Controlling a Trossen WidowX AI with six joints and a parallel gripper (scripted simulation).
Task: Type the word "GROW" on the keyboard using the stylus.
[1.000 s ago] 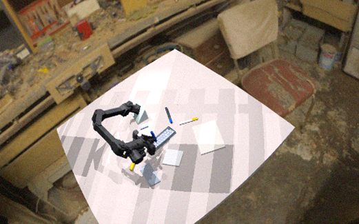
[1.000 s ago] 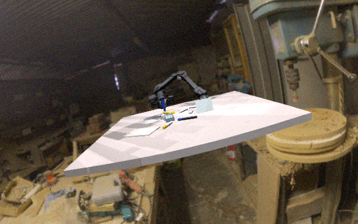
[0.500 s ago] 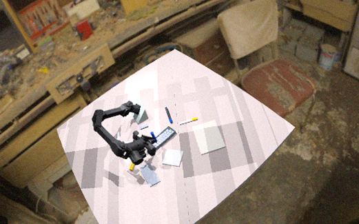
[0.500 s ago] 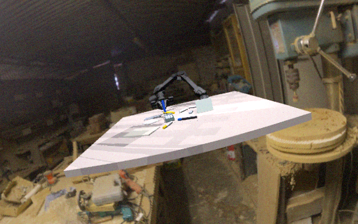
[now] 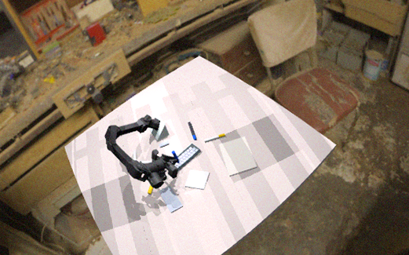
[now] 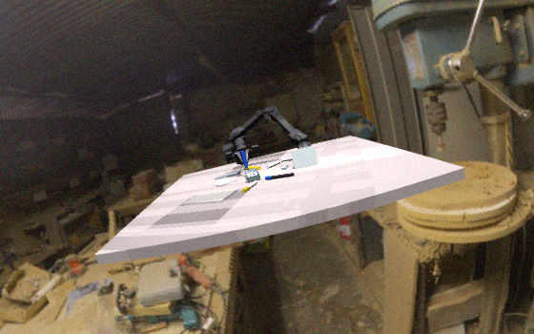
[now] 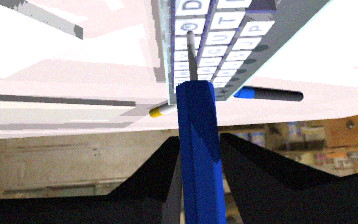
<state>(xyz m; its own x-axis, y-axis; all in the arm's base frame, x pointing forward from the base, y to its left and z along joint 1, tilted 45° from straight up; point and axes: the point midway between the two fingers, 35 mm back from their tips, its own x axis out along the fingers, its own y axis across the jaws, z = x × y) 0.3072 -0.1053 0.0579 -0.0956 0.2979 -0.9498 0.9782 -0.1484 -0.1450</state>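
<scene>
My gripper tip is now 1 cm above the blue stylus. Round my gripper tip: yellow marker 3 cm behind, 17 cm to the right, 6 cm below; blue-capped pen 11 cm behind, 19 cm to the left, 7 cm below; grey card 11 cm ahead, 17 cm to the right, 7 cm below.
</scene>
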